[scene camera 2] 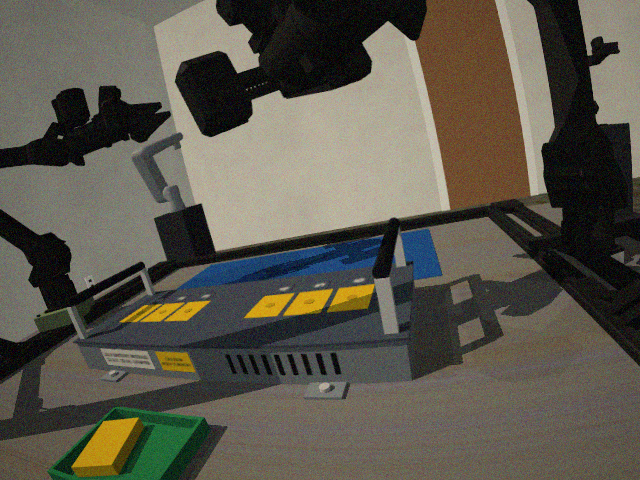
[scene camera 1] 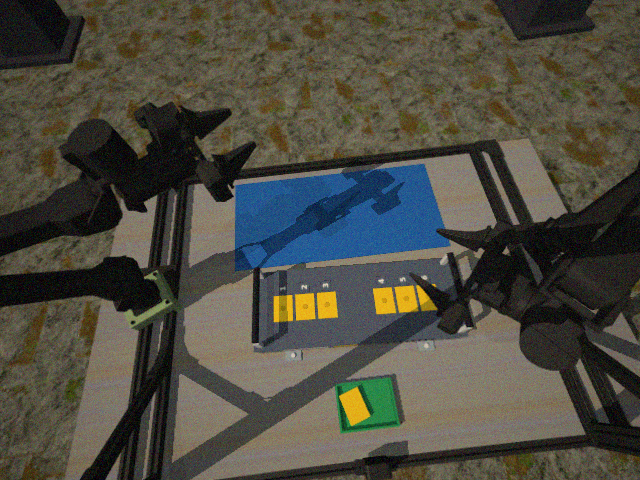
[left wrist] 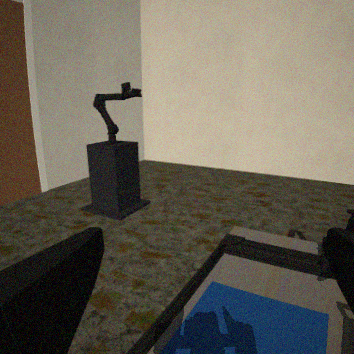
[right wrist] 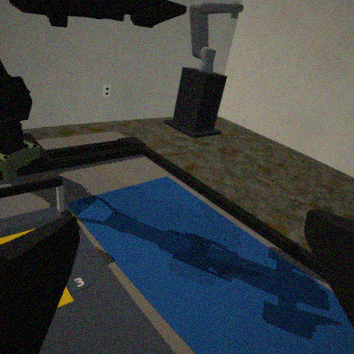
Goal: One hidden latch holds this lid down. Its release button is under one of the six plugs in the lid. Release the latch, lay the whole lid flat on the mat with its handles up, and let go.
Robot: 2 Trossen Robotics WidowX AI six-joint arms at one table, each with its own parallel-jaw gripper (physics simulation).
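Places are measured from the left arm's base along level axes (x ahead, y left, z up), in millimetres.
Pixels of known places: left gripper, between the fingertips: (scene camera 2: 166, 109) (scene camera 1: 242, 126) (left wrist: 215, 239) (right wrist: 175, 4); right gripper, between the fingertips: (scene camera 2: 254, 106) (scene camera 1: 423, 251) (right wrist: 193, 225); left arm's base, origin of its link: (scene camera 2: 63, 304) (scene camera 1: 144, 297) (right wrist: 7, 146); right arm's base, origin of its link: (scene camera 2: 589, 249) (scene camera 1: 540, 250).
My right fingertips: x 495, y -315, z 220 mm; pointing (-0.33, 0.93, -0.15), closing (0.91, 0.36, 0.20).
Note:
For each thing: its middle in the pictures, then the offset to it from my right fingertips. "pt": a spot on its surface instead. Level surfaces: height alone.
- dark grey lid, a spot on its surface: (right wrist: 112, 310) pt dx -74, dy +91, dz -224 mm
- including plug 1, middle of its body: (scene camera 1: 283, 308) dx -241, dy +114, dz -224 mm
- plug 3, middle of its body: (right wrist: 42, 299) (scene camera 2: 189, 314) (scene camera 1: 327, 305) dx -154, dy +65, dz -230 mm
- plug 4, middle of its body: (scene camera 2: 270, 305) (scene camera 1: 384, 300) dx -40, dy +1, dz -224 mm
- Plug 6, middle of its body: (scene camera 2: 352, 297) (scene camera 1: 428, 297) dx +47, dy -48, dz -224 mm
- blue mat, height of its surface: dz -271 mm
- green tray, a spot on its surface: (scene camera 2: 199, 426) pt dx -129, dy -142, dz -258 mm
- loose yellow block, middle of its body: (scene camera 2: 110, 445) (scene camera 1: 354, 405) dx -220, dy -134, dz -262 mm
The dark grey lid (scene camera 1: 356, 310) (scene camera 2: 227, 310) (right wrist: 112, 310) sits on its grey box, with black handles (scene camera 1: 255, 307) (scene camera 2: 387, 248) upright at both ends. Six yellow plugs sit in it, including plug 1 (scene camera 1: 283, 308), plug 3 (scene camera 1: 326, 304) (right wrist: 66, 298) and plug 4 (scene camera 1: 384, 300) (scene camera 2: 269, 305). Plug 6 (scene camera 1: 426, 297) (scene camera 2: 351, 297) is partly behind a right finger in scene camera 1. The blue mat (scene camera 1: 289, 191) (scene camera 2: 423, 248) (left wrist: 305, 325) (right wrist: 165, 192) lies behind the box. My left gripper (scene camera 1: 241, 128) (left wrist: 215, 239) is open, raised near the mat's back left corner. My right gripper (scene camera 1: 425, 253) (right wrist: 193, 225) is open above the lid's right end.
A green tray (scene camera 1: 398, 410) (scene camera 2: 199, 426) in front of the box holds a loose yellow block (scene camera 1: 354, 405) (scene camera 2: 108, 446). Small metal tabs (scene camera 1: 293, 354) (scene camera 2: 325, 390) stick out along the box's front. Black frame rails (scene camera 1: 361, 160) edge the table.

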